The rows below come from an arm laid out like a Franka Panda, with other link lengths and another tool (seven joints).
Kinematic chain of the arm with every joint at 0, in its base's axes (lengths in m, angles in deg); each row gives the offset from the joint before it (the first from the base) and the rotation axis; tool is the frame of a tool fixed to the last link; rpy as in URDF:
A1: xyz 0 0 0.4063 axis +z
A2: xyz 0 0 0 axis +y
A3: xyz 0 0 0.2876 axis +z
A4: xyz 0.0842 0 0 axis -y
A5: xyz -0.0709 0 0.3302 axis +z
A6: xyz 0 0 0 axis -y
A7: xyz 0.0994 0 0 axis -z
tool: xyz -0.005 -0.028 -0.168 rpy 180 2.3 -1.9
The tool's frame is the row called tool.
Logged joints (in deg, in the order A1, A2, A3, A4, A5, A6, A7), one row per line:
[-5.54 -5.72 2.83 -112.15 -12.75 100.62 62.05]
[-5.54 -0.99 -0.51 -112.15 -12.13 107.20 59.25]
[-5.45 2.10 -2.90 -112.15 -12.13 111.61 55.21]
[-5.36 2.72 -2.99 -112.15 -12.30 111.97 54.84]
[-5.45 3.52 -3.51 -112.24 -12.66 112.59 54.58]
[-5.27 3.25 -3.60 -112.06 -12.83 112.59 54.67]
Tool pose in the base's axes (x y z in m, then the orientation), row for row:
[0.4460 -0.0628 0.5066 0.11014 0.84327 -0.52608 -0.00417]
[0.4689 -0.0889 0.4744 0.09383 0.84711 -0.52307 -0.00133]
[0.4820 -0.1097 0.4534 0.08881 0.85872 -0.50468 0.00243]
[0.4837 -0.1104 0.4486 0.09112 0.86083 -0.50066 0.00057]
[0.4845 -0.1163 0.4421 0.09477 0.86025 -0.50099 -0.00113]
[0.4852 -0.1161 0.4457 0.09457 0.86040 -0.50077 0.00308]
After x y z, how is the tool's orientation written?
As a quaternion, w x y z.
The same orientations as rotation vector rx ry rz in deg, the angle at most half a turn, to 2 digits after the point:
[141.99 -88.58 -0.70]
[143.99 -88.91 -0.23]
[146.40 -86.04 0.41]
[146.56 -85.24 0.10]
[146.15 -85.11 -0.19]
[146.19 -85.08 0.52]

